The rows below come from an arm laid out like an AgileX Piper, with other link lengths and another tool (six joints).
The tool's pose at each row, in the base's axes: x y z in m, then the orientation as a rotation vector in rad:
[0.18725 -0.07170 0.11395 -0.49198 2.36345 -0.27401]
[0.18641 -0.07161 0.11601 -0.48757 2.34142 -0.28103]
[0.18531 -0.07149 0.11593 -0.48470 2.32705 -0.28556]
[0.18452 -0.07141 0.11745 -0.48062 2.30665 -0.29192]
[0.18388 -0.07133 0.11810 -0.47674 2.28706 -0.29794]
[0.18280 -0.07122 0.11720 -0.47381 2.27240 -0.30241]
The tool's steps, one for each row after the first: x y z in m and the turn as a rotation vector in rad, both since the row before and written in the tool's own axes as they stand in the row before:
[-0.00069 -0.00036 -0.00209 0.01114 -0.01983 -0.00025]
[0.00074 0.00043 -0.00071 0.00726 -0.01293 -0.00017]
[-0.00045 -0.00024 -0.00164 0.01031 -0.01834 -0.00024]
[-0.00003 0.00001 -0.00092 0.00987 -0.01760 -0.00025]
[0.00122 0.00068 -0.00019 0.00740 -0.01316 -0.00018]

